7 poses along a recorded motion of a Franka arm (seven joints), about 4.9 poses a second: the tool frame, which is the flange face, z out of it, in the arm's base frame.
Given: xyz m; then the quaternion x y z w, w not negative.
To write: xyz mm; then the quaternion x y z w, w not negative. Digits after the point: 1 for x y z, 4 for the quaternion.
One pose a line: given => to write
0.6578 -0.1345 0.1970 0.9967 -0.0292 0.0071 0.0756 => 657.8 -134.5 197.0 0.9967 -0.0292 0.0071 0.0756
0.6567 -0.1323 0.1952 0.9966 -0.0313 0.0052 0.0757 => 656.7 -132.3 195.2 0.9966 -0.0313 0.0052 0.0757
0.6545 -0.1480 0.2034 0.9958 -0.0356 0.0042 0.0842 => 654.5 -148.0 203.4 0.9958 -0.0356 0.0042 0.0842
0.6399 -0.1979 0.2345 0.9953 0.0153 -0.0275 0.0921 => 639.9 -197.9 234.5 0.9953 0.0153 -0.0275 0.0921
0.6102 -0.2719 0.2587 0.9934 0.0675 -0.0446 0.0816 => 610.2 -271.9 258.7 0.9934 0.0675 -0.0446 0.0816
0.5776 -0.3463 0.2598 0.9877 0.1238 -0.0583 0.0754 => 577.6 -346.3 259.8 0.9877 0.1238 -0.0583 0.0754
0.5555 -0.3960 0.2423 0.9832 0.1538 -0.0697 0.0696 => 555.5 -396.0 242.3 0.9832 0.1538 -0.0697 0.0696
